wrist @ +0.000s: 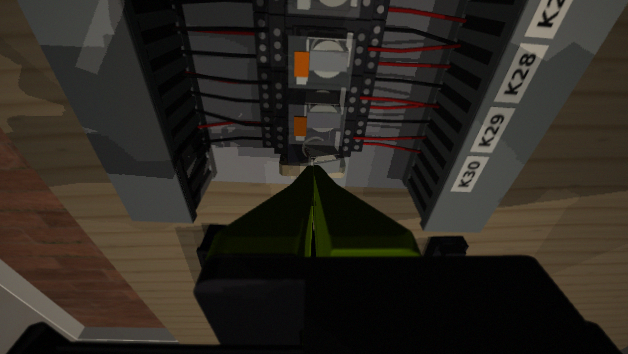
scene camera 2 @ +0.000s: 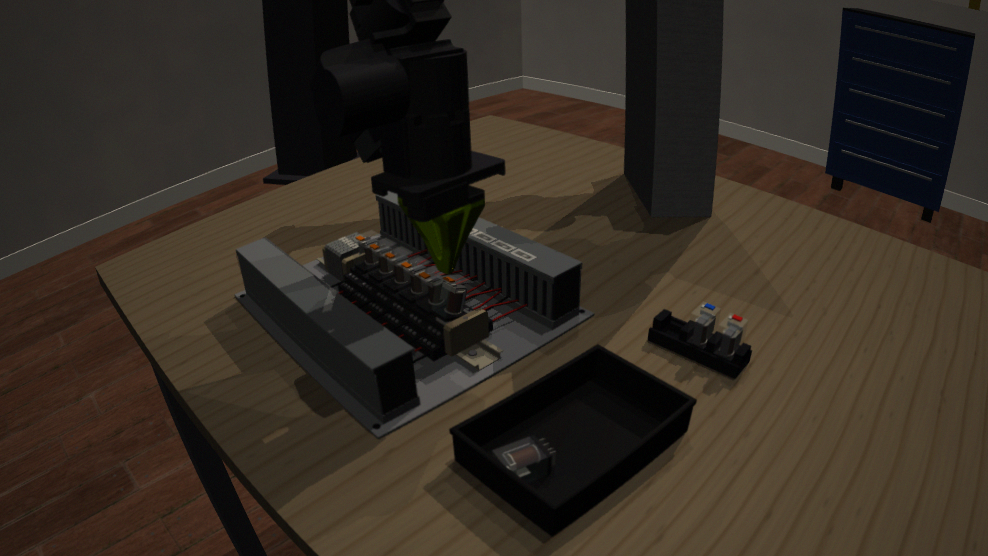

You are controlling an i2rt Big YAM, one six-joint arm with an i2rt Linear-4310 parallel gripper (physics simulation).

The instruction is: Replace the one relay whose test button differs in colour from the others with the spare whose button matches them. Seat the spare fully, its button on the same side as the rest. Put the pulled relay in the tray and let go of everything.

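Places are measured from the arm's base along level axes (x ahead, y left, z up), in millimetres.
Pixels of known places: gripper, between the fingertips: (wrist: 313, 175) (scene camera 2: 445, 271).
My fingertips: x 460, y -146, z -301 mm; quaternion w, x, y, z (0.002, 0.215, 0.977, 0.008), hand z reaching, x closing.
Observation:
For each thing: its middle in the pictures, then the offset to it from my fingertips.
- end relay, middle of its body: (wrist: 313, 156) (scene camera 2: 451, 300) dx +3, dy +5, dz -28 mm
- clear relay, middle of its body: (scene camera 2: 524, 461) dx +147, dy +121, dz -65 mm
- black holder, middle of its body: (scene camera 2: 700, 341) (wrist: 437, 272) dx -53, dy +239, dz -67 mm
- blue-button relay, middle of its body: (scene camera 2: 703, 328) dx -53, dy +239, dz -52 mm
- red-button relay, middle of its body: (scene camera 2: 730, 340) dx -40, dy +268, dz -52 mm
My gripper (scene camera 2: 447, 270) (wrist: 313, 175) is shut and empty, its tips at the top of the end relay (scene camera 2: 453, 298) in the socket row. This relay has an orange button; in the wrist view the tips partly hide it, and its case looks skewed against its neighbours. I cannot tell whether it is fully seated. The neighbouring relays (wrist: 327, 62) (wrist: 324, 120) have orange buttons on the left side in the wrist view. A clear relay (scene camera 2: 525, 454) lies on its side in the black tray (scene camera 2: 625, 461); its button colour is not visible.
A black holder (scene camera 2: 684, 351) right of the panel bears a blue-button relay (scene camera 2: 704, 325) and a red-button relay (scene camera 2: 732, 336). Grey wiring ducts (scene camera 2: 324, 311) (scene camera 2: 566, 297) flank the sockets. A grey pillar (scene camera 2: 680, 117) stands behind.

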